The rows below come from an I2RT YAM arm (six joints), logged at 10 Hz.
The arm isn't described. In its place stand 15 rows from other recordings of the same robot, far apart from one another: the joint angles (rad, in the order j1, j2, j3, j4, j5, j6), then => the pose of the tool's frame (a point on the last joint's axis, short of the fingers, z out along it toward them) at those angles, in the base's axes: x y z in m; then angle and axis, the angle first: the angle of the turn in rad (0 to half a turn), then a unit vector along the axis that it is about.
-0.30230, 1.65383, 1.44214, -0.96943, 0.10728, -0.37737 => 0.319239 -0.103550 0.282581 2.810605 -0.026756 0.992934 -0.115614
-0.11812, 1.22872, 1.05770, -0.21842, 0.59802, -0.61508 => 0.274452 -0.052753 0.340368 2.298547 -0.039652 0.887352 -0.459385
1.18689, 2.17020, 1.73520, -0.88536, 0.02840, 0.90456 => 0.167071 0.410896 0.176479 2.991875 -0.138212 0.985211 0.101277
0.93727, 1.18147, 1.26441, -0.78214, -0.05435, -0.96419 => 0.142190 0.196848 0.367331 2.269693 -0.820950 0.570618 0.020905
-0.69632, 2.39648, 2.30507, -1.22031, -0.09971, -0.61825 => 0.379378 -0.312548 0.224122 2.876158 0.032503 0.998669 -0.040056
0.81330, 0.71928, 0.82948, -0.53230, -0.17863, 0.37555 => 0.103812 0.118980 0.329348 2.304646 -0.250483 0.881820 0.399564
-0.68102, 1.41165, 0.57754, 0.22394, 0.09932, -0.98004 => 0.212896 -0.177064 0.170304 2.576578 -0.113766 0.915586 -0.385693
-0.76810, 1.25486, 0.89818, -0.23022, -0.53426, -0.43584 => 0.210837 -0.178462 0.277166 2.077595 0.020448 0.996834 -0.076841
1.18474, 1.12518, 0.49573, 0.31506, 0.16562, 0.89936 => 0.097065 0.223224 0.222249 2.419548 -0.071131 0.860502 0.504457
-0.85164, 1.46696, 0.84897, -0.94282, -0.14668, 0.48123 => 0.154226 -0.168244 0.173818 3.104815 0.616335 0.784267 0.071115
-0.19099, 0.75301, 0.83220, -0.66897, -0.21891, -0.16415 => 0.155848 -0.022258 0.312744 2.145039 -0.045181 0.998883 0.013809
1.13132, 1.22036, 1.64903, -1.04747, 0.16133, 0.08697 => 0.097143 0.193186 0.454558 2.284465 -0.450631 0.864477 0.222734
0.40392, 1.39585, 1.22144, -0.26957, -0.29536, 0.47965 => 0.293233 0.136604 0.343632 2.265102 -0.051764 0.926135 0.373624
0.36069, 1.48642, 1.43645, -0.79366, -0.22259, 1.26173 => 0.294497 0.119481 0.343028 2.803778 0.374220 0.865685 0.332490
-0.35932, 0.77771, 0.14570, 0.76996, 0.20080, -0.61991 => 0.159328 -0.067433 0.217383 1.775265 -0.012819 0.847969 -0.529891
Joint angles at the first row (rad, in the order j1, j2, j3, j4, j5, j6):
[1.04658, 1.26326, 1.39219, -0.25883, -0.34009, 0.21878]
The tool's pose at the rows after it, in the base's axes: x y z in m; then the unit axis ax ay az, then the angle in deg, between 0 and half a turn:
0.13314 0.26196 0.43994 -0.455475 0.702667 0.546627 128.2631
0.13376 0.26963 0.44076 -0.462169 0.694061 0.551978 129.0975
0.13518 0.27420 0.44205 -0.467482 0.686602 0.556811 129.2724
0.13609 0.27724 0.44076 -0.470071 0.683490 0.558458 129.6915
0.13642 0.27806 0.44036 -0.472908 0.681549 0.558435 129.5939
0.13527 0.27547 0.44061 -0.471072 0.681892 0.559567 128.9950
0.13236 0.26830 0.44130 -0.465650 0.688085 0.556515 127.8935
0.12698 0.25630 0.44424 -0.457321 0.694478 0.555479 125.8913
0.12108 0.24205 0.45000 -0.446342 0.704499 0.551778 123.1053
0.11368 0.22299 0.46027 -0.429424 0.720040 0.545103 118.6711
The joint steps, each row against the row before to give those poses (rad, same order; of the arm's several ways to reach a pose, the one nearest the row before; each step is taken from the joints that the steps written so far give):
[0.01144, 0.04194, 0.02591, 0.00077, -0.01869, 0.00000]
[0.00878, 0.02710, 0.02256, 0.00532, -0.01754, -0.00038]
[0.00150, 0.01794, 0.01564, 0.00915, -0.01528, -0.00344]
[0.00115, 0.01029, 0.00302, 0.00575, -0.00954, -0.00038]
[0.00002, 0.00266, 0.00001, 0.00342, -0.00303, -0.00534]
[0.00000, -0.01182, -0.01184, 0.00879, 0.00725, 0.00076]
[-0.00038, -0.02901, -0.02137, -0.00115, 0.02365, 0.00000]
[0.00037, -0.04804, -0.03011, 0.00228, 0.03470, 0.00076]
[0.00001, -0.05228, -0.01984, -0.00840, 0.04961, -0.00343]
[0.00000, -0.06369, -0.00952, -0.01641, 0.07744, -0.01030]

